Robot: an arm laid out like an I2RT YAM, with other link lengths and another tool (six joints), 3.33 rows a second.
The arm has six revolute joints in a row. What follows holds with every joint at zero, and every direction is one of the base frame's. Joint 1 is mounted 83.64 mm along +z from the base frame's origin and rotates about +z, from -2.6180 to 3.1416 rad. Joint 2 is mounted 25.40 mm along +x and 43.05 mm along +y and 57.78 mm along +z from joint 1 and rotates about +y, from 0.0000 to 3.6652 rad. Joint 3 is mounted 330.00 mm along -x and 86.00 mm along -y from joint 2 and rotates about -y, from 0.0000 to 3.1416 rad. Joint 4 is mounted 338.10 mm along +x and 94.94 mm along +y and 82.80 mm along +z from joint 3 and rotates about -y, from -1.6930 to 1.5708 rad. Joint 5 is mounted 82.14 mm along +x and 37.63 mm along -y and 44.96 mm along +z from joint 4 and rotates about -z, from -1.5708 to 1.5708 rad. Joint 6 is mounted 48.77 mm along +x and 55.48 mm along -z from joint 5 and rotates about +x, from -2.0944 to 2.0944 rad. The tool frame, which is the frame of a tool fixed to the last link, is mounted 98.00 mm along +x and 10.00 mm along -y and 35.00 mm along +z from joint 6; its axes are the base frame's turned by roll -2.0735, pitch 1.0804 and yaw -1.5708 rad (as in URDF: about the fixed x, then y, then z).
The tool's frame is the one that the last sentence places.
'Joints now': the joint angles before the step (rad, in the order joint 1, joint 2, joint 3, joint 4, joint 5, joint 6). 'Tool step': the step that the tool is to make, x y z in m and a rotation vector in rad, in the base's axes. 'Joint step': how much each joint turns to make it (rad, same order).
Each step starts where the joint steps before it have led.
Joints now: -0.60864, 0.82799, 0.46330, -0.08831, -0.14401, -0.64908
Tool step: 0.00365, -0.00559, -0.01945, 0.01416, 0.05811, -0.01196
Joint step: 0.00001, 0.05379, 0.00001, -0.00383, 0.02061, -0.01372
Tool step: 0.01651, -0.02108, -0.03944, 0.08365, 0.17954, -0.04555
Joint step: 0.00114, 0.19877, 0.09232, -0.08887, 0.05760, -0.00115
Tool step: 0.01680, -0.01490, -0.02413, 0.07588, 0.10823, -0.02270
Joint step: 0.00075, 0.15716, 0.09306, -0.06712, 0.01640, 0.01678
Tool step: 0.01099, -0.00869, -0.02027, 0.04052, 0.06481, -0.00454
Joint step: 0.00001, 0.10374, 0.05074, -0.02329, 0.00573, 0.00114
